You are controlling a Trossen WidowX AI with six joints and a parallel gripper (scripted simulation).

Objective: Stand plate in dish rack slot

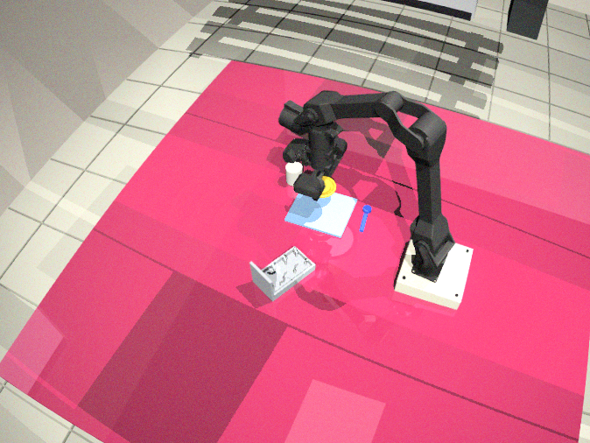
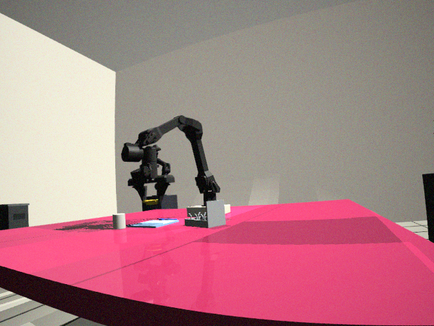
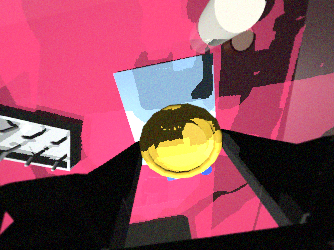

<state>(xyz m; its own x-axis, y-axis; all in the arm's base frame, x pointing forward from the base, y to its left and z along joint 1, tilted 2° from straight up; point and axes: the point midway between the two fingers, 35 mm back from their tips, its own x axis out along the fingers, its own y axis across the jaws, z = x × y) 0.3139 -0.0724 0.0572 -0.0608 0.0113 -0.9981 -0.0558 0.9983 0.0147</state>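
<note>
My gripper tip is now 10 mm past the grey dish rack, 220 mm to the right of it and 50 mm above it. From my gripper tip the other things lie so: light blue mat (70 mm below); white cup (110 mm ahead, 60 mm to the right, 50 mm below); yellow plate (10 mm above).
</note>
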